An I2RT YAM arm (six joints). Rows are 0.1 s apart.
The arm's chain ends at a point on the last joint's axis. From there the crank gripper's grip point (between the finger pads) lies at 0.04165 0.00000 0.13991 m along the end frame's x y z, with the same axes.
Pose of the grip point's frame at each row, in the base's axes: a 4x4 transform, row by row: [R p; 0 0 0 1], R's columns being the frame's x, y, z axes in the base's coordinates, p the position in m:
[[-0.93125 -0.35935 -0.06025 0.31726], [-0.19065 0.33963 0.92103 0.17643], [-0.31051 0.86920 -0.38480 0.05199], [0 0 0 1]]
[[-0.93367 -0.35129 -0.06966 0.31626], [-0.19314 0.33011 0.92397 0.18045], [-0.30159 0.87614 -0.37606 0.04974], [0 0 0 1]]
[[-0.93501 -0.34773 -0.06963 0.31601], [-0.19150 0.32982 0.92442 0.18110], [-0.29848 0.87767 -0.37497 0.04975], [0 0 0 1]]
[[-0.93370 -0.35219 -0.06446 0.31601], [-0.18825 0.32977 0.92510 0.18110], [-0.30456 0.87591 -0.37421 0.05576], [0 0 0 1]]
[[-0.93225 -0.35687 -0.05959 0.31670], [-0.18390 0.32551 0.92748 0.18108], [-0.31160 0.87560 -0.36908 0.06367], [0 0 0 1]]
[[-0.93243 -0.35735 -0.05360 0.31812], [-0.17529 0.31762 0.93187 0.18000], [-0.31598 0.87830 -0.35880 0.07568], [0 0 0 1]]
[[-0.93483 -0.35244 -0.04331 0.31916], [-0.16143 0.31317 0.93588 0.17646], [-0.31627 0.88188 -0.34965 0.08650], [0 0 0 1]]
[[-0.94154 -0.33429 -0.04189 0.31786], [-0.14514 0.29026 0.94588 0.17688], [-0.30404 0.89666 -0.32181 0.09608], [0 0 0 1]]
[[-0.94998 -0.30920 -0.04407 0.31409], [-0.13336 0.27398 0.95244 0.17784], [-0.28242 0.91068 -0.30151 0.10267], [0 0 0 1]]
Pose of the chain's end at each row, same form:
[[-0.93125 -0.35935 -0.06025 0.36448], [-0.19065 0.33963 0.92103 0.05551], [-0.31051 0.86920 -0.38480 0.11876], [0 0 0 1]]
[[-0.93367 -0.35129 -0.06966 0.36489], [-0.19314 0.33011 0.92397 0.05922], [-0.30159 0.87614 -0.37606 0.11492], [0 0 0 1]]
[[-0.93501 -0.34773 -0.06963 0.36470], [-0.19150 0.32982 0.92442 0.05974], [-0.29848 0.87767 -0.37497 0.11464], [0 0 0 1]]
[[-0.93370 -0.35219 -0.06446 0.36392], [-0.18825 0.32977 0.92510 0.05951], [-0.30456 0.87591 -0.37421 0.12080], [0 0 0 1]]
[[-0.93225 -0.35687 -0.05959 0.36387], [-0.18390 0.32551 0.92748 0.05898], [-0.31160 0.87560 -0.36908 0.12829], [0 0 0 1]]
[[-0.93243 -0.35735 -0.05360 0.36445], [-0.17529 0.31762 0.93187 0.05692], [-0.31598 0.87830 -0.35880 0.13904], [0 0 0 1]]
[[-0.93483 -0.35244 -0.04331 0.36416], [-0.16143 0.31317 0.93588 0.05224], [-0.31627 0.88188 -0.34965 0.14859], [0 0 0 1]]
[[-0.94154 -0.33429 -0.04189 0.36294], [-0.14514 0.29026 0.94588 0.05059], [-0.30404 0.89666 -0.32181 0.15377], [0 0 0 1]]
[[-0.94998 -0.30920 -0.04407 0.35982], [-0.13336 0.27398 0.95244 0.05014], [-0.28242 0.91068 -0.30151 0.15662], [0 0 0 1]]

